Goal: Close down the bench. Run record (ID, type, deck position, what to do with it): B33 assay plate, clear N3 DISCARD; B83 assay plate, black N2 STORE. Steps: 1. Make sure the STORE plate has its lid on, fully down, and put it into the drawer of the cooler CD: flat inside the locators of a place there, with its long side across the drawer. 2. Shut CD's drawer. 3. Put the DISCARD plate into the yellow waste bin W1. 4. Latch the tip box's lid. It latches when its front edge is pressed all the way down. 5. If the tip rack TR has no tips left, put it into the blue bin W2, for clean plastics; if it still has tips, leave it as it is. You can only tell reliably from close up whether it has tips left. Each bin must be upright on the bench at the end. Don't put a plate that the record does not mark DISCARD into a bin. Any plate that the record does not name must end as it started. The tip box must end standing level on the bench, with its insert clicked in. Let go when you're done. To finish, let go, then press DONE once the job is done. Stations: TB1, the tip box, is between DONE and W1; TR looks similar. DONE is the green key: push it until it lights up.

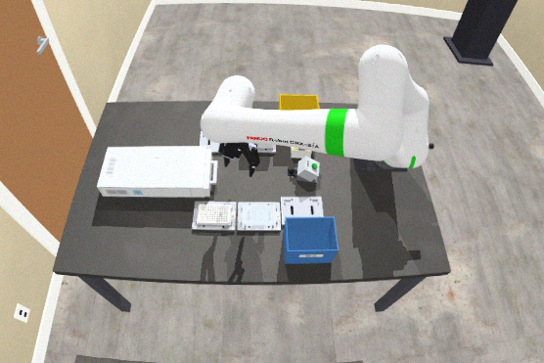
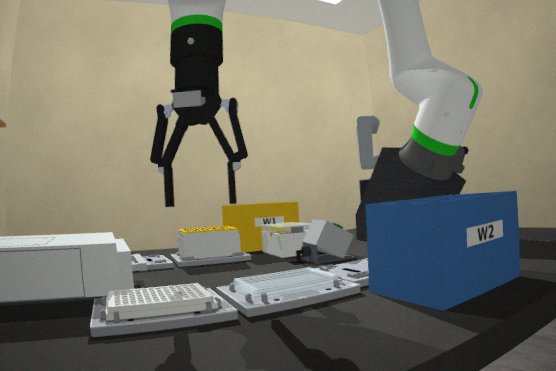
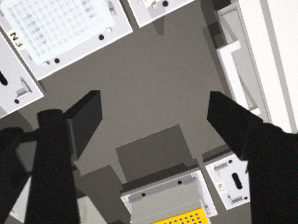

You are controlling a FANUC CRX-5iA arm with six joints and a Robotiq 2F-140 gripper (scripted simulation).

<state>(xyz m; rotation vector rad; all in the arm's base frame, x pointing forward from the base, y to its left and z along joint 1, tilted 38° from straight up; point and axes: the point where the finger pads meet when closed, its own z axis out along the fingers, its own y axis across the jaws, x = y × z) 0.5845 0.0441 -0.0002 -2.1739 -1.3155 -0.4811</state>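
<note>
The nest N3 lies 7 cm behind my hand, 14 cm to the left of it and 15 cm below it. The rest, counted from my hand: white well plate 10 cm ahead, 13 cm to the left, 13 cm below; translucent plate lid 21 cm ahead, 5 cm to the right, 13 cm below; black assay plate 21 cm ahead, 5 cm to the right, 13 cm below.
</note>
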